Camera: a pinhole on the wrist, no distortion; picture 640 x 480 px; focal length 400.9 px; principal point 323.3 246.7 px. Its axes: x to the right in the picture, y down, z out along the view. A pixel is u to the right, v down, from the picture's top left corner.
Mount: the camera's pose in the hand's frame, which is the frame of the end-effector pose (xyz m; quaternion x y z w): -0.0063 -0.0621 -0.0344 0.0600 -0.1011 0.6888 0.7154
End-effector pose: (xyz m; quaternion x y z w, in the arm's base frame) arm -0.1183 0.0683 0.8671 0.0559 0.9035 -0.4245 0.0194
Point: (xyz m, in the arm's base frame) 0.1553 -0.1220 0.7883
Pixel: outside the picture
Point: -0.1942 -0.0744 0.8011
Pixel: 456.1 53.0
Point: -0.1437 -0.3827 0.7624
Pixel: 288.7 219.0
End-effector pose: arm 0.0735 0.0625 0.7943 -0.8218 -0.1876 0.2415 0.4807
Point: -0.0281 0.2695 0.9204
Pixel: 122.3 200.0
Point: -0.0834 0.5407 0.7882
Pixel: 277.9 104.0
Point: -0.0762 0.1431 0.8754
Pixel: 254.5 447.4
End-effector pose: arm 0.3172 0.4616 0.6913 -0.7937 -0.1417 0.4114 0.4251
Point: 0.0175 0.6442 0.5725
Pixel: 509.0 240.1
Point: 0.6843 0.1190 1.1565
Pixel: behind the camera
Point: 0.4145 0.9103 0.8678
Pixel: outside the picture
